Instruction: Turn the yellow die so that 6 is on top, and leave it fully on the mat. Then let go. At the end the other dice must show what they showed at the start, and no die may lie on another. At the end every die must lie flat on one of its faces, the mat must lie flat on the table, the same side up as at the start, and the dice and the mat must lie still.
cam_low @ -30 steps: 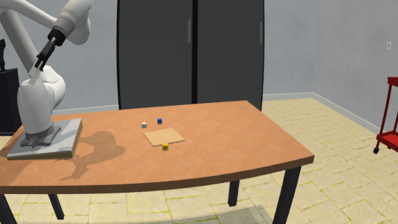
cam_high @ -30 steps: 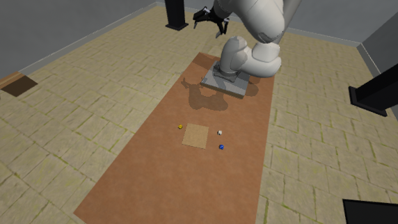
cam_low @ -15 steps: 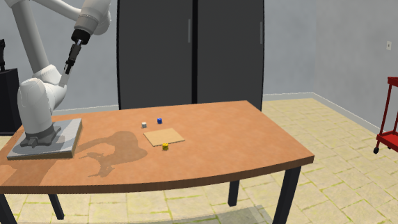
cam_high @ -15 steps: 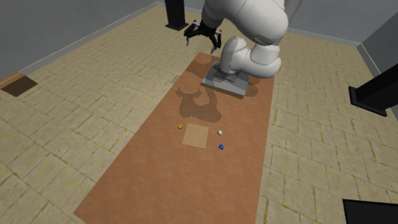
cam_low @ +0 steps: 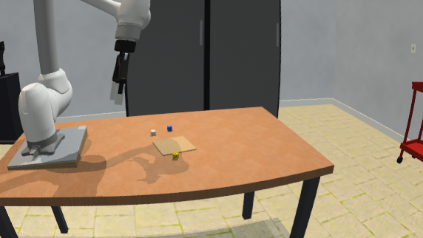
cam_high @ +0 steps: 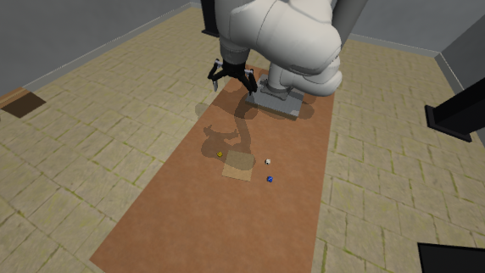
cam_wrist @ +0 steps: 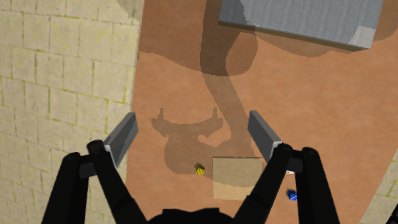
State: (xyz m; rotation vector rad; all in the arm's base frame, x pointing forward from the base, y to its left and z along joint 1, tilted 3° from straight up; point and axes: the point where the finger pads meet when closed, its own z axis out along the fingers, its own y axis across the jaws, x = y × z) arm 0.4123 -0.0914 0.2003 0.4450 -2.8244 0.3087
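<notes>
Right now the yellow die is 20 cm ahead of my hand, 5 cm to the left of it and 24 cm below it. From my hand the other things lie so: tan mat: 19 cm ahead, 16 cm to the left, 24 cm below; then blue die: 18 cm ahead, 32 cm to the left, 24 cm below; then white die: 10 cm ahead, 28 cm to the left, 24 cm below.
</notes>
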